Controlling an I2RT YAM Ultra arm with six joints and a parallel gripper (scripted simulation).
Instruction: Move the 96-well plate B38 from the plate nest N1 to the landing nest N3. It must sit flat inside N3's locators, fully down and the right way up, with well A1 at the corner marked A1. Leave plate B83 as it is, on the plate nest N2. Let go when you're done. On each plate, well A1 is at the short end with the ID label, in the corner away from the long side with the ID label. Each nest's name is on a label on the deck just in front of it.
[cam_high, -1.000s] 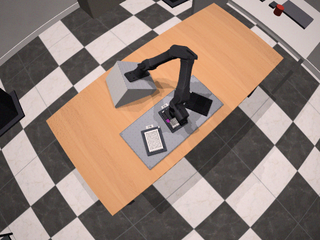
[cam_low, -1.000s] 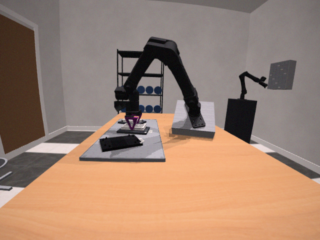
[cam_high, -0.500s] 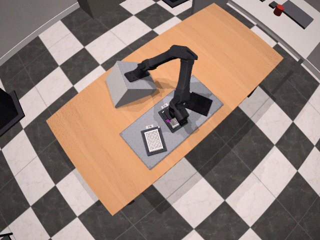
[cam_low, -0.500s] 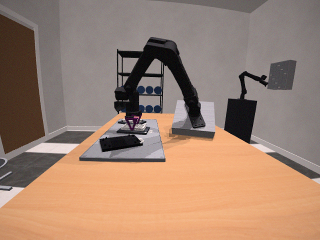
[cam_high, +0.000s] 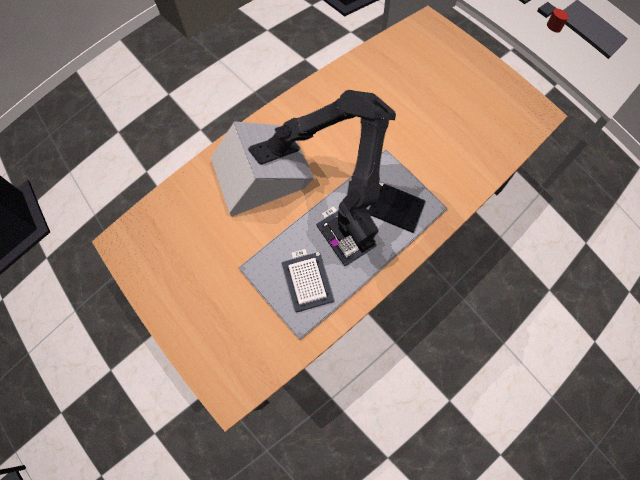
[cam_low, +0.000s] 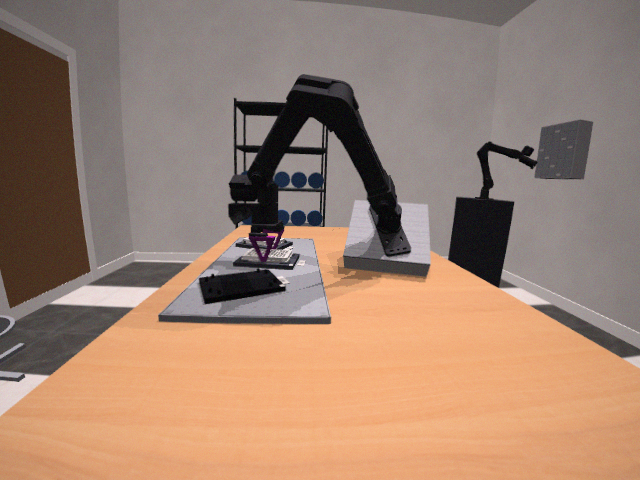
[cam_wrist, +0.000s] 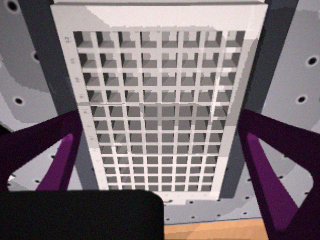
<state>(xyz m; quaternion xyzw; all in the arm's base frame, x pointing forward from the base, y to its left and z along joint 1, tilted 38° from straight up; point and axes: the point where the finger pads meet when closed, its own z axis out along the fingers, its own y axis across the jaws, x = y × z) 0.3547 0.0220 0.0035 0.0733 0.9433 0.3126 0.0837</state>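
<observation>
The dark landing nest N3 lies 2 cm below my hand. Round my hand: black plate nest N1 (19 cm to the left, 3 cm ahead, 2 cm below); then N2 label (15 cm to the right, 4 cm behind, 2 cm below); then N1 label (15 cm to the left, 6 cm behind, 2 cm below).
</observation>
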